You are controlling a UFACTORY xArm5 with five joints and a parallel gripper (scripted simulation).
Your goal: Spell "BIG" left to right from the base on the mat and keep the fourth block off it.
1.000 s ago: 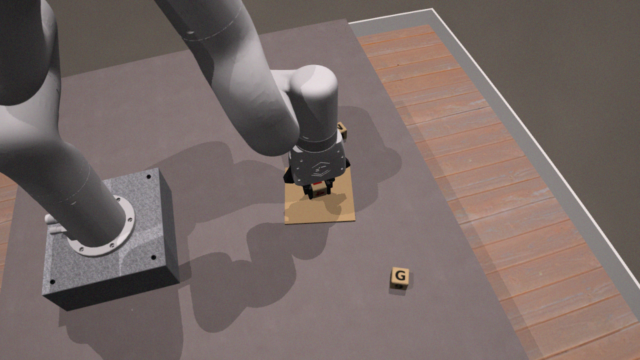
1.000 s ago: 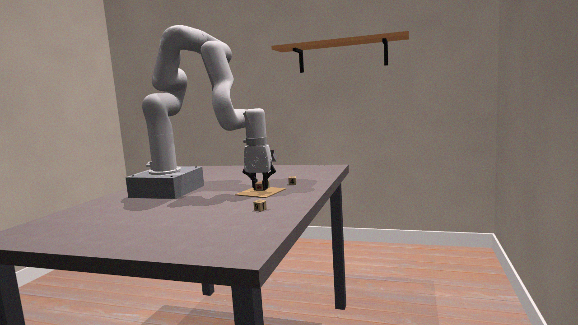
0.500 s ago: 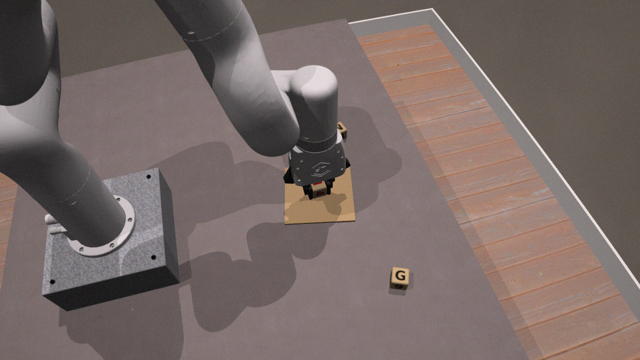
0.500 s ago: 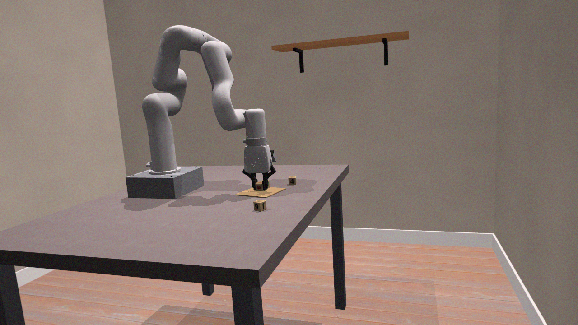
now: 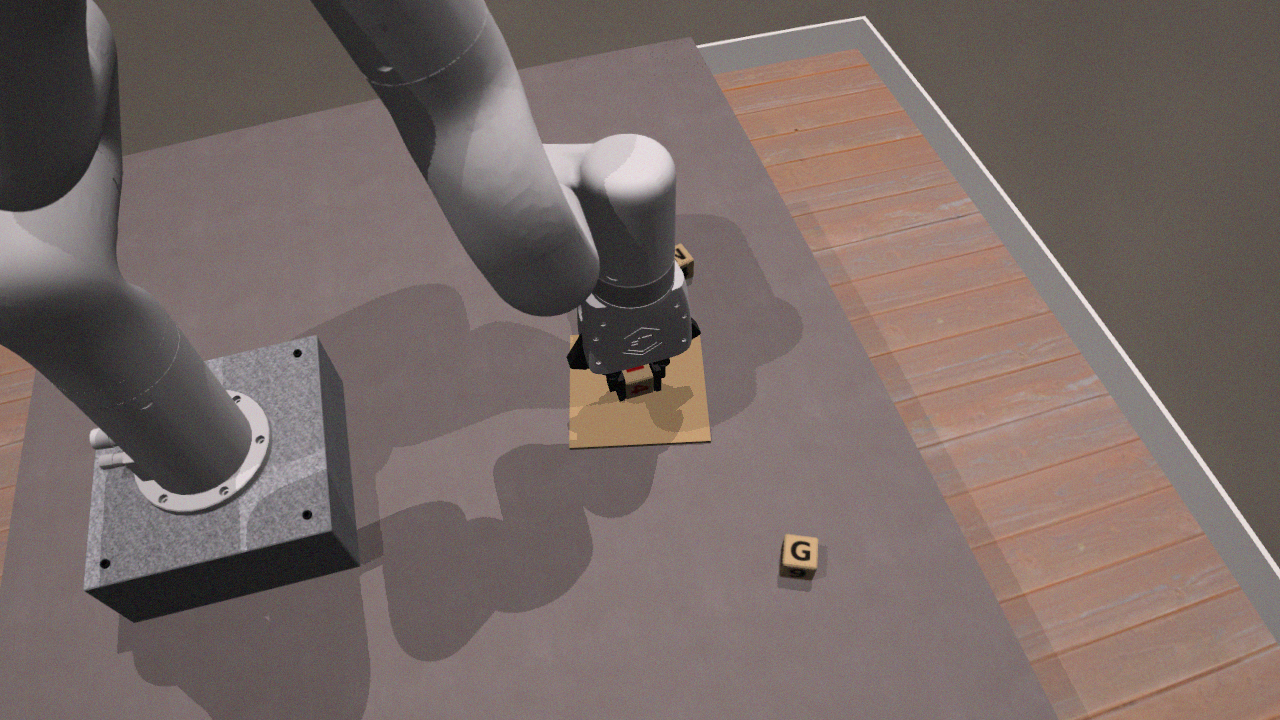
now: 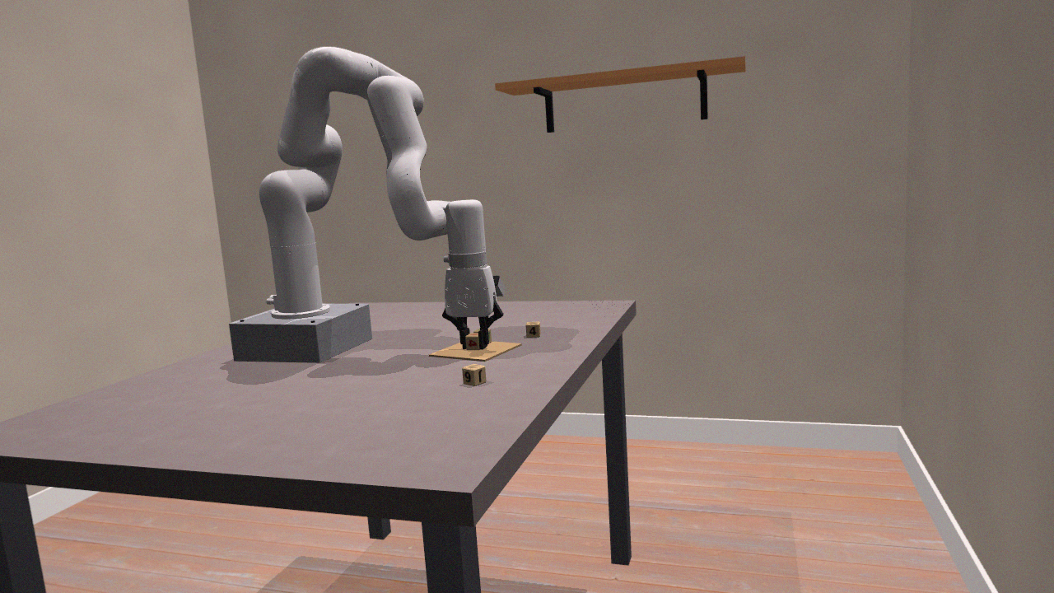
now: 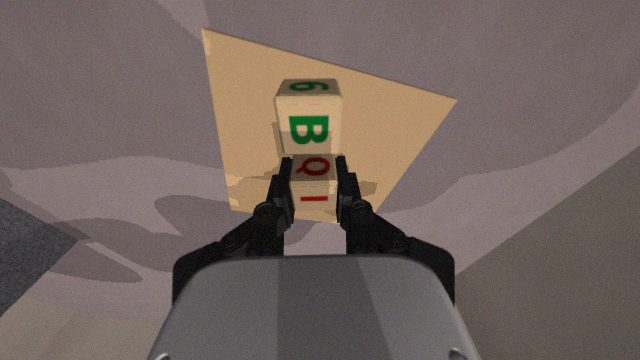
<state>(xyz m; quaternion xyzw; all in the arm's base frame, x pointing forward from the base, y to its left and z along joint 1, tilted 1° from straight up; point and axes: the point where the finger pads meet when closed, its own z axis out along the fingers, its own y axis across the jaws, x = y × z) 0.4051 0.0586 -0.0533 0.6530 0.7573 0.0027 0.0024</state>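
My hand is 20 mm above the tan mat. Also, from my hand: B block (50 mm to the left, 10 mm below, 10 mm behind); G block (210 mm to the right, 110 mm ahead, 10 mm below).
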